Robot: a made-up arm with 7 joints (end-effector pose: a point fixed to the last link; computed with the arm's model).
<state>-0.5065 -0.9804 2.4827 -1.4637 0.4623 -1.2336 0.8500</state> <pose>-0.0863 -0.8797 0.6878 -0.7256 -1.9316 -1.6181</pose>
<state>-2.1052 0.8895 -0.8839 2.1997 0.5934 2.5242 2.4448</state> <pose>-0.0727 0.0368 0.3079 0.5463 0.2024 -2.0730</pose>
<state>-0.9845 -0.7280 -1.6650 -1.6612 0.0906 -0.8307 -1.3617</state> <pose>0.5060 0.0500 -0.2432 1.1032 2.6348 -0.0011</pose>
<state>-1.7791 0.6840 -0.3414 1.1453 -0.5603 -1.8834 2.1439</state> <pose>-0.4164 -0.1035 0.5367 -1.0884 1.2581 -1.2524</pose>
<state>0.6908 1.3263 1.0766 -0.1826 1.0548 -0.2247 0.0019</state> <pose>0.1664 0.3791 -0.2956 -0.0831 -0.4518 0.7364</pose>
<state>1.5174 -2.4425 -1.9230 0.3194 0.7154 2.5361 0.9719</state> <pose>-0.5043 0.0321 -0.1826 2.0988 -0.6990 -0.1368</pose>
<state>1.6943 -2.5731 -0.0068 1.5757 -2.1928 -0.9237 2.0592</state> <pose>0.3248 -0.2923 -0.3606 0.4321 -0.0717 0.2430</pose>
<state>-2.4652 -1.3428 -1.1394 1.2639 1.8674 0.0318 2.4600</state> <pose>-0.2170 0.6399 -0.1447 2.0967 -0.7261 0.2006</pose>
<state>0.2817 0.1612 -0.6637 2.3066 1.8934 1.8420 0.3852</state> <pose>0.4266 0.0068 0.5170 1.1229 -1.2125 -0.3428</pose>
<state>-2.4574 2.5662 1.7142 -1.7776 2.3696 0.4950 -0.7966</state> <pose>-0.3981 0.8060 -0.2514 0.5543 1.1058 2.3284</pose>
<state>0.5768 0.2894 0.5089 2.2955 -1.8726 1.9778 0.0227</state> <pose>-0.3132 0.3635 0.0261 -0.8337 1.3145 1.2113</pose>
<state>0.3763 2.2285 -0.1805 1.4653 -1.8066 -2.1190 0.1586</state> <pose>-0.1990 0.2275 0.1045 -1.1508 -1.0429 -1.4333</pose>
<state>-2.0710 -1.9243 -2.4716 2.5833 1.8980 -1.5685 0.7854</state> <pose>0.4434 0.2561 -0.2683 0.0137 -1.4310 -1.7539</pose>
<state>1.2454 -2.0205 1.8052 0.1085 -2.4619 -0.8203 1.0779</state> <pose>0.1948 -0.4323 0.7440 0.0708 -0.9918 1.0496</pose>
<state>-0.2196 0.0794 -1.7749 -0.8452 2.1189 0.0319 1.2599</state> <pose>0.5653 -0.6080 -0.0843 -0.7634 0.9611 2.4328</pose>
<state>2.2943 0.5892 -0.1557 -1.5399 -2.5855 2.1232 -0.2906</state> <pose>0.0955 -0.3435 0.3104 -2.1429 0.7369 -1.7952</pose>
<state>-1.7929 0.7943 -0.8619 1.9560 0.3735 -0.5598 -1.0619</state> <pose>-0.0607 -0.0287 0.6486 0.6050 -1.4326 0.6999</pose>
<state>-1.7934 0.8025 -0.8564 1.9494 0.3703 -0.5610 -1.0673</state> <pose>-0.0602 -0.0339 0.6470 0.6104 -1.4255 0.7017</pose>
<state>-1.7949 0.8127 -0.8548 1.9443 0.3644 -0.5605 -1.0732</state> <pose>-0.0579 -0.0391 0.6456 0.6179 -1.4146 0.6974</pose>
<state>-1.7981 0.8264 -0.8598 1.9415 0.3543 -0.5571 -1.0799</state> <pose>-0.0525 -0.0442 0.6450 0.6293 -1.3972 0.6831</pose>
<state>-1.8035 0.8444 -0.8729 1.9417 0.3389 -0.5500 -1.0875</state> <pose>-0.0434 -0.0494 0.6450 0.6459 -1.3714 0.6568</pose>
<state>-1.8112 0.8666 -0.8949 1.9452 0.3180 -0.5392 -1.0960</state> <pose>-0.0302 -0.0543 0.6457 0.6676 -1.3363 0.6178</pose>
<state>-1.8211 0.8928 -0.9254 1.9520 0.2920 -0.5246 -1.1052</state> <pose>-0.0130 -0.0592 0.6468 0.6946 -1.2920 0.5670</pose>
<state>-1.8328 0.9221 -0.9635 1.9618 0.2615 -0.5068 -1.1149</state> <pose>0.0077 -0.0637 0.6479 0.7258 -1.2390 0.5062</pose>
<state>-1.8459 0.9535 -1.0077 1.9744 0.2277 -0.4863 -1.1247</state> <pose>0.0313 -0.0679 0.6487 0.7602 -1.1791 0.4379</pose>
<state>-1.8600 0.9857 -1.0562 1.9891 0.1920 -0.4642 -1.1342</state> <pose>0.0566 -0.0713 0.6488 0.7958 -1.1144 0.3650</pose>
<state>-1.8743 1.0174 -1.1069 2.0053 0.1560 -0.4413 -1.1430</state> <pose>0.0827 -0.0738 0.6482 0.8307 -1.0478 0.2905</pose>
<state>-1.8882 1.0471 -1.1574 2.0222 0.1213 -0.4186 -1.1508</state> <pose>0.1083 -0.0752 0.6469 0.8630 -0.9826 0.2178</pose>
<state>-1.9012 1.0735 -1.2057 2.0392 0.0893 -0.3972 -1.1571</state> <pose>0.1321 -0.0754 0.6451 0.8909 -0.9221 0.1495</pose>
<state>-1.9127 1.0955 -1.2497 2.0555 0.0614 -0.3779 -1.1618</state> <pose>0.1532 -0.0744 0.6432 0.9132 -0.8693 0.0883</pose>
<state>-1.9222 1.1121 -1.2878 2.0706 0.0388 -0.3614 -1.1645</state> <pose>0.1708 -0.0722 0.6416 0.9292 -0.8272 0.0362</pose>
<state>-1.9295 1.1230 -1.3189 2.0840 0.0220 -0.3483 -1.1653</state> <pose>0.1843 -0.0691 0.6406 0.9389 -0.7970 -0.0054</pose>
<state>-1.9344 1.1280 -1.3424 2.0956 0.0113 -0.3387 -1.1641</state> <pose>0.1936 -0.0654 0.6404 0.9425 -0.7796 -0.0362</pose>
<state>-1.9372 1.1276 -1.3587 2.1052 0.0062 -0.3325 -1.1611</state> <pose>0.1989 -0.0612 0.6413 0.9409 -0.7741 -0.0565</pose>
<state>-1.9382 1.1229 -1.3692 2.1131 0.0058 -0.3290 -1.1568</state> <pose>0.2012 -0.0566 0.6429 0.9354 -0.7779 -0.0682</pose>
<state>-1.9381 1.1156 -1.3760 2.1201 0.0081 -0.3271 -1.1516</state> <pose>0.2014 -0.0519 0.6450 0.9276 -0.7877 -0.0747</pose>
